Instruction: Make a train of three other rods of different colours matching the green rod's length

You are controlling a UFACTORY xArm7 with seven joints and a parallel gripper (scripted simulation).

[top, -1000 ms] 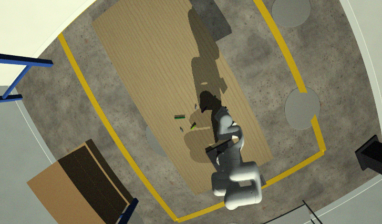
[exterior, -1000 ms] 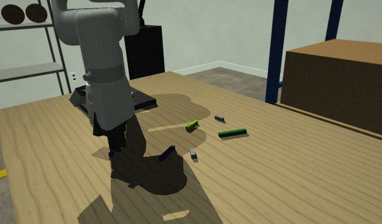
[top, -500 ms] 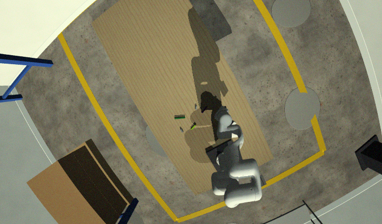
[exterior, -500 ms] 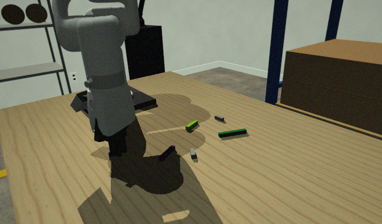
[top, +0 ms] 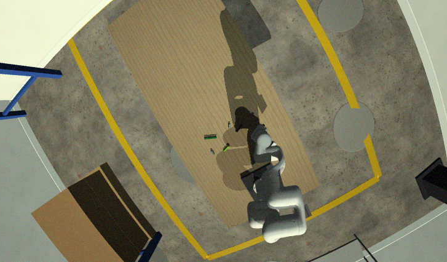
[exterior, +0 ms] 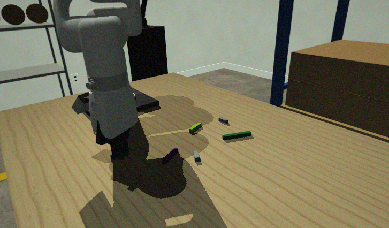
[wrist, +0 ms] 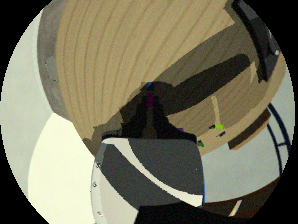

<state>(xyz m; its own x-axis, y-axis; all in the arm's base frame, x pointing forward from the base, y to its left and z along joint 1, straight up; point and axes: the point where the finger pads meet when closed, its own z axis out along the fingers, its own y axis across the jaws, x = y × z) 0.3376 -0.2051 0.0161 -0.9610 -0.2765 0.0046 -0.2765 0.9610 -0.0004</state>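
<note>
My hand is 10 mm past the magenta rod and 20 mm above it. Also, from my hand: lime rod (20 mm ahead, 230 mm to the left, 30 mm below); purple rod (80 mm ahead, 80 mm to the left, 30 mm below); blue rod (20 mm behind, 10 mm to the right, 30 mm below).
</note>
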